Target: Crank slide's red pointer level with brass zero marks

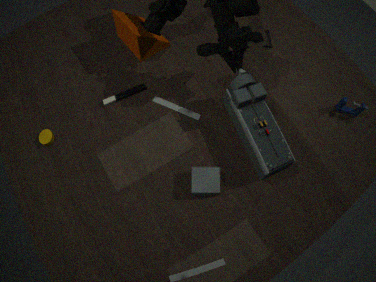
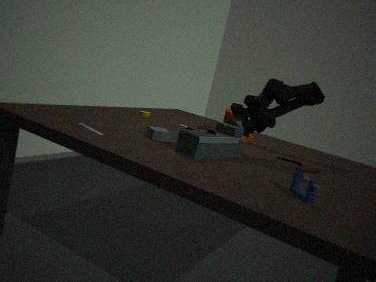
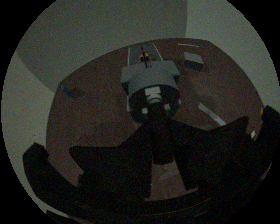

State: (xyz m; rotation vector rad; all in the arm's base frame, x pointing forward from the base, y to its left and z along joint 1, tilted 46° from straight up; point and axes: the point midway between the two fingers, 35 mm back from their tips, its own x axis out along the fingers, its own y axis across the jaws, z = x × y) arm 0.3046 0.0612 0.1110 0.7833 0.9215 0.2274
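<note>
Now: the red pointer 190 mm ahead of my gripper tip, 30 mm to the right of it and 10 mm below it. From my gripper tip the other things lie so: grey block 230 mm to the right, 200 mm ahead, 80 mm below; then yellow disc 580 mm to the right, 150 mm behind, 90 mm below; then black-and-white marker 310 mm to the right, 150 mm behind, 90 mm below.
</note>
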